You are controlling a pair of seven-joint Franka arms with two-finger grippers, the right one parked.
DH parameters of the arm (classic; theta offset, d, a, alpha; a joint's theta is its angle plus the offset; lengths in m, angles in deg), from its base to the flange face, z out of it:
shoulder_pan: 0 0.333 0 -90
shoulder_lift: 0 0 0 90
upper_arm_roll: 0 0.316 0.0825 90
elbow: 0 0 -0.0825 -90
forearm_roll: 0 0.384 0 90
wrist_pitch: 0 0 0.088 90
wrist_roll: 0 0.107 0 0
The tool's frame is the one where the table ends.
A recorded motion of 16 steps. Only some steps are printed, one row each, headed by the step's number.
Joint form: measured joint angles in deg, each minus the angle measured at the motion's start. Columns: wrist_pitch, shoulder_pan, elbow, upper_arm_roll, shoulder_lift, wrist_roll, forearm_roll.
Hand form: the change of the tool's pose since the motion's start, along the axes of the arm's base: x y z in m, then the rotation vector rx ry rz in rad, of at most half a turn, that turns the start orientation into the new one. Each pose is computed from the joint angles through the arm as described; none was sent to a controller.
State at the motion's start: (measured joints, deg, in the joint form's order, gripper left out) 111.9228 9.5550 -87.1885 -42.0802 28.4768 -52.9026 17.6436
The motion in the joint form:
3: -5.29 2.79 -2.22 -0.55 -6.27 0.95 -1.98
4: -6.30 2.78 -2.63 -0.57 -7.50 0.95 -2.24
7: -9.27 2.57 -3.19 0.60 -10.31 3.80 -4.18
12: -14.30 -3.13 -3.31 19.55 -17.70 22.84 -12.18
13: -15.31 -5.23 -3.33 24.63 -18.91 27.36 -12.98
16: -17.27 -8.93 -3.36 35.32 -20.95 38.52 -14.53
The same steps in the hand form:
3: -0.0190 0.0234 0.0353 0.0584 0.0192 0.0209
4: -0.0251 0.0228 0.0419 0.0719 0.0213 0.0201
7: -0.0359 0.0297 0.0559 0.0936 0.0441 -0.0075
12: -0.0265 0.1353 0.0939 0.1003 0.0758 -0.0885
13: -0.0261 0.1611 0.1016 0.1067 0.0791 -0.1137
16: -0.0273 0.2245 0.1163 0.1081 0.0884 -0.1834

